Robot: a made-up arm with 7 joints. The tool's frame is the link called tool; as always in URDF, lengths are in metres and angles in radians. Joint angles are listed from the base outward.
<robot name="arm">
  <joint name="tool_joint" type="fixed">
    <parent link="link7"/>
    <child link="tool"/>
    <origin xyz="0 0 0"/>
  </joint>
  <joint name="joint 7" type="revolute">
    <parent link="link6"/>
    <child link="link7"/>
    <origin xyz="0.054 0.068 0" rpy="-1.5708 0 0"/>
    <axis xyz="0 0 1"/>
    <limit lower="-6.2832" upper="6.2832"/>
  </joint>
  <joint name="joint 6" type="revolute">
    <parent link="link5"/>
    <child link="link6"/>
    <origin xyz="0 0 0" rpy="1.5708 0 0"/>
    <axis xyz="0 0 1"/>
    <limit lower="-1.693" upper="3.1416"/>
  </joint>
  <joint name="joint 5" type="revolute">
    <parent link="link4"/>
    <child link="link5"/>
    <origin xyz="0.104 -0.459 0" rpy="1.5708 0 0"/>
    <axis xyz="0 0 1"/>
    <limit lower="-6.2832" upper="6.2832"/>
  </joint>
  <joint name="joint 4" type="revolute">
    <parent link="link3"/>
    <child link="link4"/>
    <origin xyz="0.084 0 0" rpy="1.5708 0 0"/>
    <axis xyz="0 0 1"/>
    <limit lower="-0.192" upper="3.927"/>
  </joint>
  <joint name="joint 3" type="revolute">
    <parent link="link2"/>
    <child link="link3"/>
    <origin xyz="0 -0.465 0" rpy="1.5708 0 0"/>
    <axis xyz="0 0 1"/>
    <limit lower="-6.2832" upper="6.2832"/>
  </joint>
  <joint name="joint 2" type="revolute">
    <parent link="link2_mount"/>
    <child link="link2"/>
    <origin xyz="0 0 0" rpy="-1.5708 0 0"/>
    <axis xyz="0 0 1"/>
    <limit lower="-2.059" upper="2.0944"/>
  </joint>
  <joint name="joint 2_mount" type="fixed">
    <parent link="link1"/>
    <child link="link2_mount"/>
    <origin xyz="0 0 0"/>
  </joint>
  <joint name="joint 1" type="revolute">
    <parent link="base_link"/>
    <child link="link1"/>
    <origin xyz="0 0 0.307"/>
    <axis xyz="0 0 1"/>
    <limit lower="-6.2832" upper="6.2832"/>
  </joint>
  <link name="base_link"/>
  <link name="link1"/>
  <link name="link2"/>
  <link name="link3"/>
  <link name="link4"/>
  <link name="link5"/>
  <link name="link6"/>
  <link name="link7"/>
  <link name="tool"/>
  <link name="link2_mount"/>
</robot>
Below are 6 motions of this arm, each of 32 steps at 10 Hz.
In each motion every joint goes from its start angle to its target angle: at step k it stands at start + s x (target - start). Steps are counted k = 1, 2, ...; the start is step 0. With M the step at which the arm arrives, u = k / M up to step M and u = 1 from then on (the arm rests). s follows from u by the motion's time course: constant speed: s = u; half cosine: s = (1 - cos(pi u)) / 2; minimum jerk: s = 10 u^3 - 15 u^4 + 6 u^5.
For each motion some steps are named. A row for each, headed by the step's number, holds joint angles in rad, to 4 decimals.
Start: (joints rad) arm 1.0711 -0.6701 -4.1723 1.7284 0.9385 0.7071 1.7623
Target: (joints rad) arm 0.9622 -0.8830 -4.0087 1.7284 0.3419 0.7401 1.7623
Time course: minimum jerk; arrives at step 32
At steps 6, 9, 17, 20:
6: 1.0658 -0.6805 -4.1643 1.7284 0.9094 0.7087 1.7623
9: 1.0559 -0.6997 -4.1495 1.7284 0.8555 0.7117 1.7623
17: 1.0103 -0.7890 -4.0809 1.7284 0.6053 0.7255 1.7623
20: 0.9922 -0.8244 -4.0537 1.7284 0.5061 0.7310 1.7623

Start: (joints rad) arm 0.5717 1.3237 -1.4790 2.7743 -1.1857 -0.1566 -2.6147
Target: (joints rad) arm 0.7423 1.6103 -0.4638 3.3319 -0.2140 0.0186 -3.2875
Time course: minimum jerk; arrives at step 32
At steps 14, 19, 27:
14: 0.6372 1.4338 -1.0891 2.9884 -0.8125 -0.0893 -2.8731
19: 0.6863 1.5162 -0.7971 3.1488 -0.5330 -0.0389 -3.0666
27: 0.7372 1.6018 -0.4940 3.3153 -0.2429 0.0134 -3.2675

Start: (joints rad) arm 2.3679 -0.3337 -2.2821 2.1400 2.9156 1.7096 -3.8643
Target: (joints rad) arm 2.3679 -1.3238 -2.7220 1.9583 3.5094 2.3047 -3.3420
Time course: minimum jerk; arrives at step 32
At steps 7, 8, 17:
7: 2.3679 -0.4063 -2.3144 2.1267 2.9591 1.7532 -3.8260
8: 2.3679 -0.4362 -2.3276 2.1212 2.9771 1.7712 -3.8102
17: 2.3679 -0.8866 -2.5278 2.0385 3.2472 2.0419 -3.5726

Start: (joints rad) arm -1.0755 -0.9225 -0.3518 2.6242 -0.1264 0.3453 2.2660
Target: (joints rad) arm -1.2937 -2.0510 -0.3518 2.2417 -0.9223 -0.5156 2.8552
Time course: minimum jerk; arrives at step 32
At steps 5, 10, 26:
5: -1.0820 -0.9561 -0.3518 2.6128 -0.1501 0.3197 2.2835
10: -1.1148 -1.1256 -0.3518 2.5553 -0.2697 0.1903 2.3721
26: -1.2831 -1.9960 -0.3518 2.2604 -0.8835 -0.4736 2.8265

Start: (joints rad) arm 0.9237 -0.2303 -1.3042 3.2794 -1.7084 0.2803 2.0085
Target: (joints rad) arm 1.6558 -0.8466 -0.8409 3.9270 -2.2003 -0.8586 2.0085
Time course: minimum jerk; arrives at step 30
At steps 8, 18, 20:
8: 1.0129 -0.3054 -1.2477 3.3583 -1.7683 0.1415 2.0085
18: 1.4234 -0.6510 -0.9880 3.7214 -2.0442 -0.4971 2.0085
20: 1.5021 -0.7173 -0.9381 3.7911 -2.0971 -0.6196 2.0085

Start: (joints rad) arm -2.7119 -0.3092 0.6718 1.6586 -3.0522 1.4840 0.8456
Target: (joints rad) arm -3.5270 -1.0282 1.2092 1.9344 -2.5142 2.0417 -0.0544
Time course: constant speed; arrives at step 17
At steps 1, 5, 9, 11, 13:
1: -2.7598 -0.3515 0.7034 1.6748 -3.0206 1.5168 0.7927
5: -2.9516 -0.5207 0.8299 1.7397 -2.8940 1.6480 0.5809
9: -3.1434 -0.6898 0.9563 1.8046 -2.7674 1.7793 0.3691
11: -3.2393 -0.7744 1.0195 1.8371 -2.7041 1.8449 0.2632
13: -3.3352 -0.8590 1.0828 1.8695 -2.6408 1.9105 0.1574

